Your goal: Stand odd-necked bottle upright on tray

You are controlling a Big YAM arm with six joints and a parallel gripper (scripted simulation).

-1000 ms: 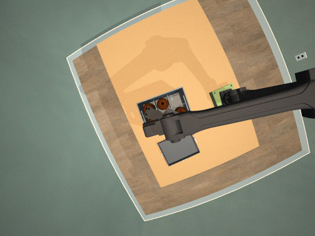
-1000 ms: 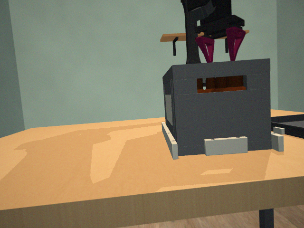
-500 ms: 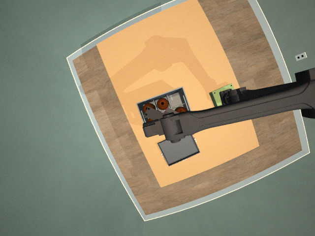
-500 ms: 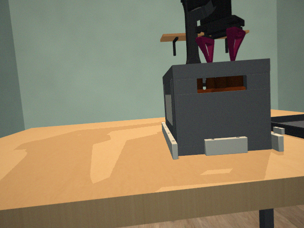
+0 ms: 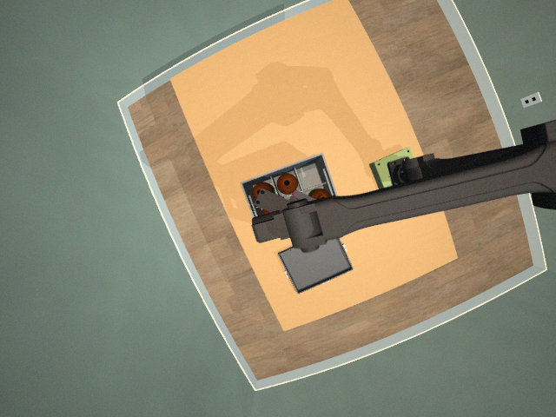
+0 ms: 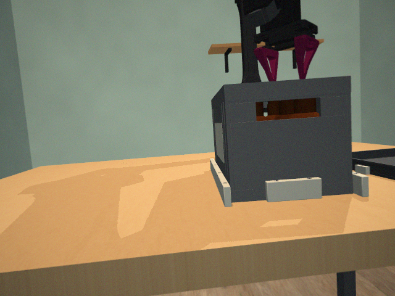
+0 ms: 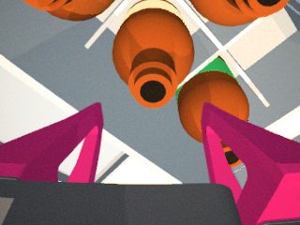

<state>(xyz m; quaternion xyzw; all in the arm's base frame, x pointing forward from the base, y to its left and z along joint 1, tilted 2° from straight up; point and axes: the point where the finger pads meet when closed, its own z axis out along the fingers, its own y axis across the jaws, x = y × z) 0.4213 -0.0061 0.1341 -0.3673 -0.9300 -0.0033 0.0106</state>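
Now: hand 50 mm to the left of the dark grey crate and 110 mm above it. Round my hand: grey tray: 10 mm behind, 240 mm to the left, 180 mm below.
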